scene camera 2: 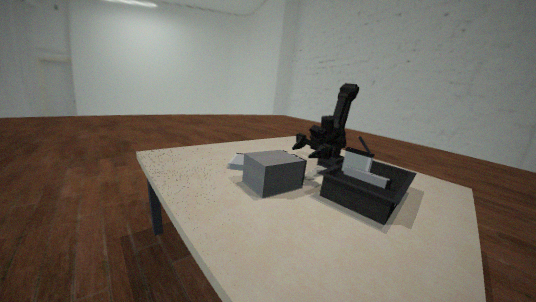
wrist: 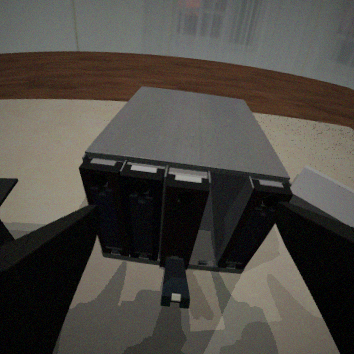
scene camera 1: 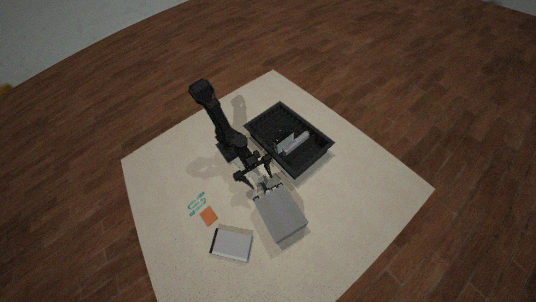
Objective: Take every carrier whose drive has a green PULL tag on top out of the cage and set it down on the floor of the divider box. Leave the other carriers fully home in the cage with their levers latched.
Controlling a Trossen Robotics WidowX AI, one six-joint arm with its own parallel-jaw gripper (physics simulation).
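Pixels of known places: gripper, fingertip midpoint: (scene camera 2: 300, 152) (wrist: 188, 211) (scene camera 1: 263, 183); arm's base at its link origin: (scene camera 2: 334, 155).
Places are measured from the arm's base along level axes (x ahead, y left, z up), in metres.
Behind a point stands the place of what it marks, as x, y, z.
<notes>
The grey cage (scene camera 1: 280, 215) @(0.487, 0.004, 0.059) (scene camera 2: 275, 159) @(0.491, 0.037, 0.058) (wrist: 185, 125) @(0.445, 0.018, 0.058) stands on the table. In the wrist view its front shows two carriers at the left with levers flat, a third carrier (wrist: 184, 220) @(0.369, 0.017, 0.016) with its lever (wrist: 175, 282) @(0.325, 0.024, 0.005) swung out low, an empty slot, and a carrier (wrist: 257, 225) @(0.362, -0.038, 0.021) at the right with its lever flat. The drive tops are hidden under the cage roof. My gripper (scene camera 1: 262, 182) @(0.337, 0.023, 0.062) (scene camera 2: 302, 152) @(0.337, 0.023, 0.062) (wrist: 188, 211) @(0.337, 0.023, 0.062) is wide open and empty before the cage front. The black divider box (scene camera 1: 314, 164) @(0.356, 0.306, -0.058) (scene camera 2: 355, 200) @(0.357, 0.303, -0.020) holds a grey carrier (scene camera 1: 285, 143) @(0.232, 0.222, 0.064) (scene camera 2: 357, 163) @(0.232, 0.230, 0.067) upright, its lever raised.
A long pale bar (scene camera 1: 300, 141) @(0.257, 0.296, 0.041) (scene camera 2: 367, 178) @(0.259, 0.290, 0.034) lies beside the upright carrier in the box. A flat grey unit (scene camera 1: 231, 244) @(0.448, -0.235, -0.034) (wrist: 325, 195) @(0.461, -0.204, -0.034) lies on the table near the cage. An orange card (scene camera 1: 208, 216) @(0.270, -0.276, -0.055) and a teal cable (scene camera 1: 197, 204) @(0.178, -0.305, -0.056) lie farther along that side.
</notes>
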